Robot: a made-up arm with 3 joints. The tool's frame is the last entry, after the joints.
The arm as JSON. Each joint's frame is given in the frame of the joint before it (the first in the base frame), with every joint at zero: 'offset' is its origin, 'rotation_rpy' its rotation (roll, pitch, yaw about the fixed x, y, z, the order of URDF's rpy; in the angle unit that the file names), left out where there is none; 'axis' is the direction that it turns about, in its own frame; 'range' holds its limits. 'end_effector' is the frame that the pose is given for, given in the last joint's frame.
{
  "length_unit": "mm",
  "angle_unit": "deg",
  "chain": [
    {
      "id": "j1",
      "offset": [
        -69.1,
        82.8,
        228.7
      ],
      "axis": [
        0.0,
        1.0,
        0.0
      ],
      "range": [
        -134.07,
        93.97
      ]
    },
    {
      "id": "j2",
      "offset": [
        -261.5,
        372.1,
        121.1
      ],
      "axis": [
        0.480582,
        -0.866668,
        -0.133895
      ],
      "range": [
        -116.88,
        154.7
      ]
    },
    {
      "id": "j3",
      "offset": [
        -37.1,
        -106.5,
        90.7
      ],
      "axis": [
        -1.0,
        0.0,
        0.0
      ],
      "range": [
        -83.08,
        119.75
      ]
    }
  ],
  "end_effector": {
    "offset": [
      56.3,
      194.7,
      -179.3
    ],
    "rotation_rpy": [
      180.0,
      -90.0,
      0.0
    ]
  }
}
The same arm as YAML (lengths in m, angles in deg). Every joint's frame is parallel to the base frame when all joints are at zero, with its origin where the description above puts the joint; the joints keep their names.
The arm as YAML. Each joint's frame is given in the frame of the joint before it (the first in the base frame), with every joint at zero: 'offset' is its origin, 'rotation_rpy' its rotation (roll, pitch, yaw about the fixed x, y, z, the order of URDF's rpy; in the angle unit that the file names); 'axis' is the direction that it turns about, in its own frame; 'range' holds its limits. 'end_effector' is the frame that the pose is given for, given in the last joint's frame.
length_unit: m
angle_unit: deg
chain:
  - id: j1
    offset: [-0.0691, 0.0828, 0.2287]
    rotation_rpy: [0.0, 0.0, 0.0]
    axis: [0.0, 1.0, 0.0]
    range: [-134.07, 93.97]
  - id: j2
    offset: [-0.2615, 0.3721, 0.1211]
    rotation_rpy: [0.0, 0.0, 0.0]
    axis: [0.480582, -0.866668, -0.133895]
    range: [-116.88, 154.7]
  - id: j3
    offset: [-0.0371, -0.1065, 0.0907]
    rotation_rpy: [0.0, 0.0, 0.0]
    axis: [-1.0, 0.0, 0.0]
    range: [-83.08, 119.75]
end_effector:
  offset: [0.0563, 0.1947, -0.1793]
  rotation_rpy: [180.0, -90.0, 0.0]

